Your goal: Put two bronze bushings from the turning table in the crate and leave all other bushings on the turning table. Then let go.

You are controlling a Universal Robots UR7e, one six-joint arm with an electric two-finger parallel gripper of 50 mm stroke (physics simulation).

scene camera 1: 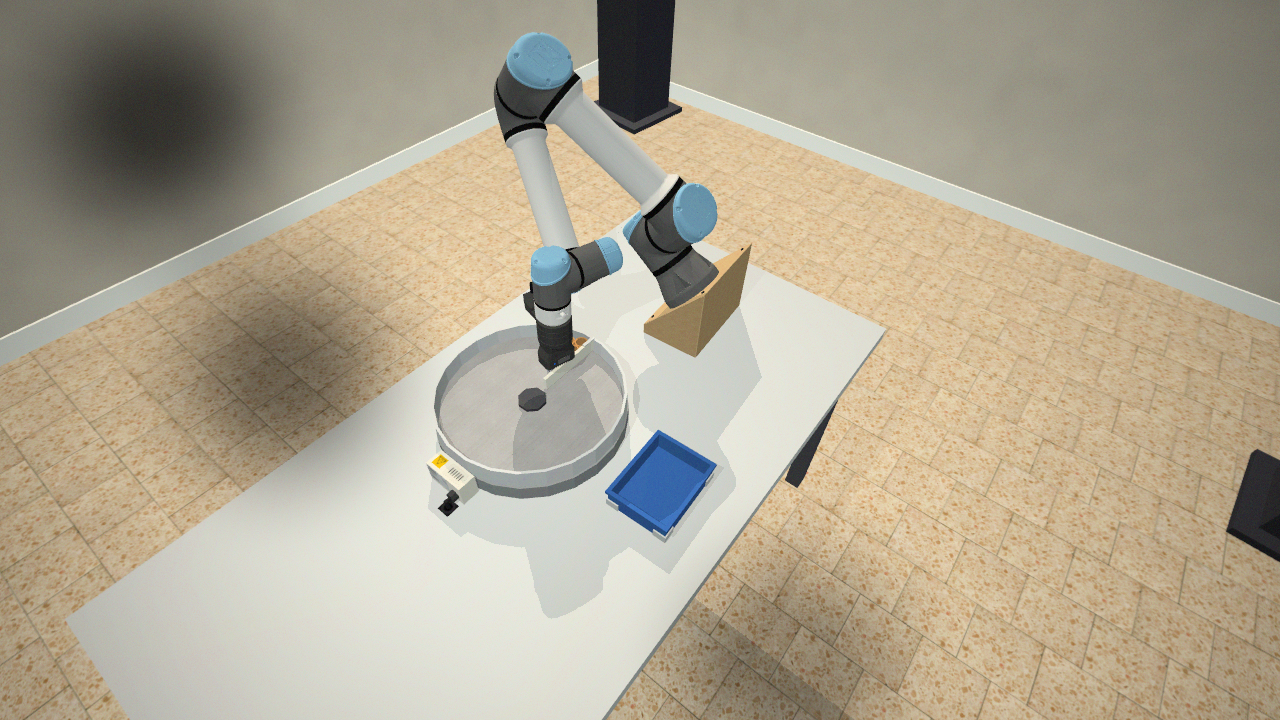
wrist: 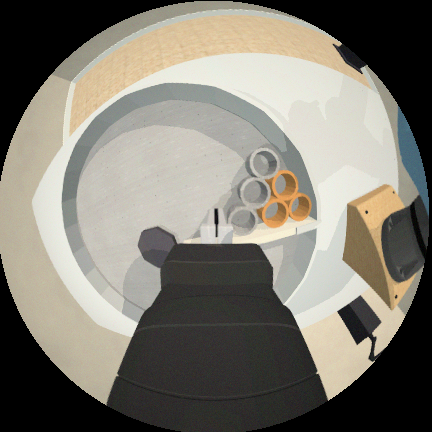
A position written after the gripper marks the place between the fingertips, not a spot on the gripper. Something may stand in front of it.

Observation:
In view: the gripper [scene camera 1: 552,372] and a blue crate [scene camera 1: 656,488].
The gripper also shows in the wrist view [wrist: 215,216].

